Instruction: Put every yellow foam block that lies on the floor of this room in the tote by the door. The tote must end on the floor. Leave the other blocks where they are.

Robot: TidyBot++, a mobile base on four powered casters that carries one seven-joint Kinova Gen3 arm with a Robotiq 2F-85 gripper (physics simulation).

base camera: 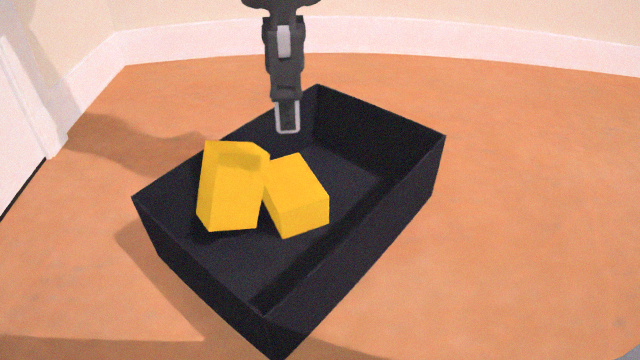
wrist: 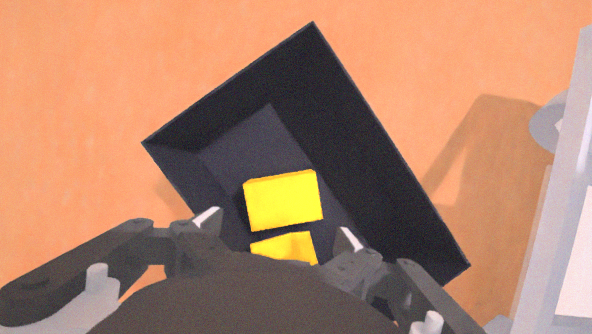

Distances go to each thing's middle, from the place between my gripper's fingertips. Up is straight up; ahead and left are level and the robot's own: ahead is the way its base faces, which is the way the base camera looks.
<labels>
The tote [base camera: 379, 169] lies 100 mm below my hand, 30 mm behind it and 10 mm to the right of it.
</labels>
